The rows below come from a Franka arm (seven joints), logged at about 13 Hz.
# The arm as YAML. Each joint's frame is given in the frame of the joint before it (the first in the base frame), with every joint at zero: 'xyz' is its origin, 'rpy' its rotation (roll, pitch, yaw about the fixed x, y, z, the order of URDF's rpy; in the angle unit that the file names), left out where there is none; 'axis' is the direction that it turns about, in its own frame. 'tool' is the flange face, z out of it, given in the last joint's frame.
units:
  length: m
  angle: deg
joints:
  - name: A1
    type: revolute
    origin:
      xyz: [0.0, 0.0, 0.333]
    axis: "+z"
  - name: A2
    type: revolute
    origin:
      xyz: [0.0, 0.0, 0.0]
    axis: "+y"
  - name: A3
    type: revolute
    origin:
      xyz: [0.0, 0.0, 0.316]
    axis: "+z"
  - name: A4
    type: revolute
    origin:
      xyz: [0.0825, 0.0, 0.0]
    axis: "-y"
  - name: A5
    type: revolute
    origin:
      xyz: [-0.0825, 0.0, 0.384]
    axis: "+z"
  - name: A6
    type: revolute
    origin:
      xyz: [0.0, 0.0, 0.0]
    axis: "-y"
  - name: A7
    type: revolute
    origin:
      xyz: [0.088, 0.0, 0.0]
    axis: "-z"
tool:
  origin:
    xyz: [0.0, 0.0, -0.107]
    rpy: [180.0, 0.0, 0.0]
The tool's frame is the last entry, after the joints.
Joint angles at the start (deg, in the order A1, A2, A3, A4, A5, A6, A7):
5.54 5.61 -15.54 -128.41 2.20 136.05 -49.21
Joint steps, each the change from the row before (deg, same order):
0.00 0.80 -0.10 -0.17 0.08 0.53 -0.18
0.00 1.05 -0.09 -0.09 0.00 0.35 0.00
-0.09 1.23 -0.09 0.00 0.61 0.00 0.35
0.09 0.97 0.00 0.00 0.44 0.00 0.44
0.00 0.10 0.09 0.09 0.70 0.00 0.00
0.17 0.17 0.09 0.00 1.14 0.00 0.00
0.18 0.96 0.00 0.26 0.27 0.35 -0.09
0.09 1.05 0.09 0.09 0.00 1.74 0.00
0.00 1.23 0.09 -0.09 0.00 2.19 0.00
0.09 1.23 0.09 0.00 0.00 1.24 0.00
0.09 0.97 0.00 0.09 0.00 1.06 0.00
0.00 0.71 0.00 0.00 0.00 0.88 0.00
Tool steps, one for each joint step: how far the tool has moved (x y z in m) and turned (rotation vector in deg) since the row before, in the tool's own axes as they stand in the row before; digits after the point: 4 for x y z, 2 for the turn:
-0.0010 0.0004 0.0076 0.18 -0.41 -0.03
-0.0010 0.0003 0.0096 0.35 -0.73 0.08
-0.0017 0.0006 0.0111 0.91 -0.74 0.96
0.0002 -0.0010 0.0087 0.69 -0.61 0.67
0.0010 -0.0003 0.0003 0.31 0.34 0.42
0.0018 -0.0019 0.0016 0.61 0.44 0.58
0.0022 0.0001 0.0063 0.14 -0.29 -0.07
0.0030 0.0013 0.0063 -0.84 0.30 -0.17
0.0018 0.0016 0.0085 -0.96 0.32 -0.08
0.0014 -0.0003 0.0094 -0.31 -0.24 -0.18
0.0012 0.0005 0.0067 -0.38 -0.08 -0.11
0.0002 0.0006 0.0052 -0.31 -0.04 -0.01

